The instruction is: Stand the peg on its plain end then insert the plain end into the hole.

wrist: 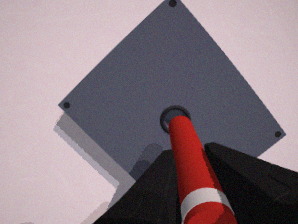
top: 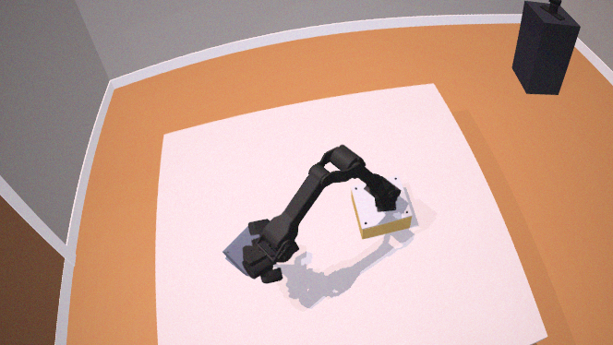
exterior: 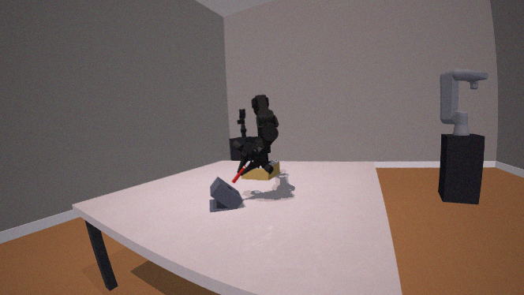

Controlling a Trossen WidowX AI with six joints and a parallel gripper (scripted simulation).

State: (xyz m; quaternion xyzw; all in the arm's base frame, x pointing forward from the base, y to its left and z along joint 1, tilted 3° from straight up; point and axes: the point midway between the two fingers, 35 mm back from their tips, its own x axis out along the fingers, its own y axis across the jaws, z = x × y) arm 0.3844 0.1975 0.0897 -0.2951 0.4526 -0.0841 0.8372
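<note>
Right now the grey sloped panel is 7 cm below my gripper tip, 4 cm to the right of it and 4 cm ahead of it. The rest, counted from my gripper tip: red peg: 1 cm to the left, 1 cm behind, 1 cm above.
</note>
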